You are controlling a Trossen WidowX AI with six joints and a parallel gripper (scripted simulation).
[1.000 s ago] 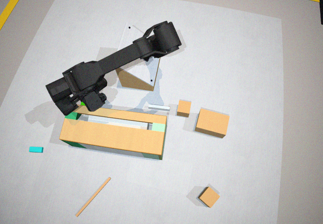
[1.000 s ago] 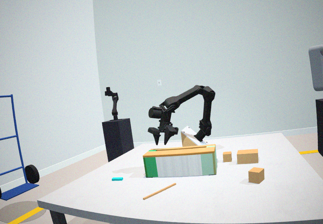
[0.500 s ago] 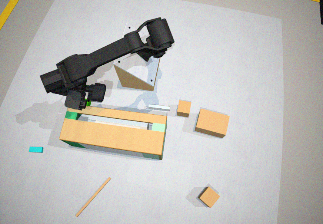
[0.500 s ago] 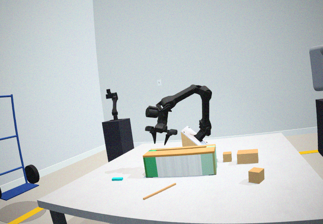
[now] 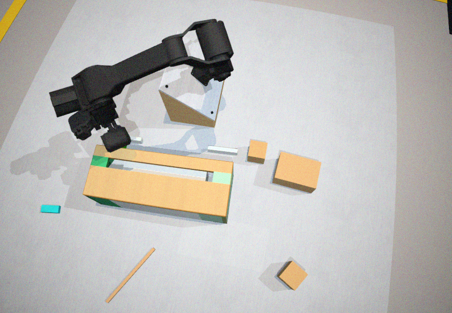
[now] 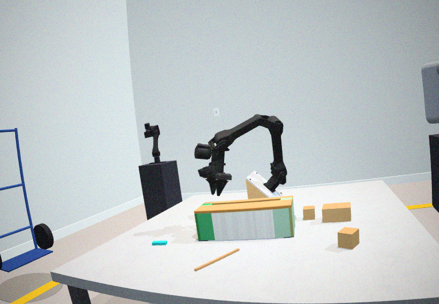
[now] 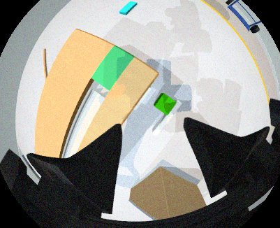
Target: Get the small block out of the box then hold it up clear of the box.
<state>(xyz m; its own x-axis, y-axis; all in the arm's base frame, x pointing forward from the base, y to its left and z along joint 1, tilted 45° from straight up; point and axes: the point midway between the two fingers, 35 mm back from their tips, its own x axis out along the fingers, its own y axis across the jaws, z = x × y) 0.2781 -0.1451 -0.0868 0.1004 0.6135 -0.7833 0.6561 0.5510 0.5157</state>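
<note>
My gripper tip is 20 mm past the green block, 30 mm to the left of it and 140 mm above it. Also, from my gripper tip: clear-fronted box 30 mm ahead, 150 mm to the left, 90 mm below; thin stick 330 mm ahead, 140 mm to the left, 150 mm below.
</note>
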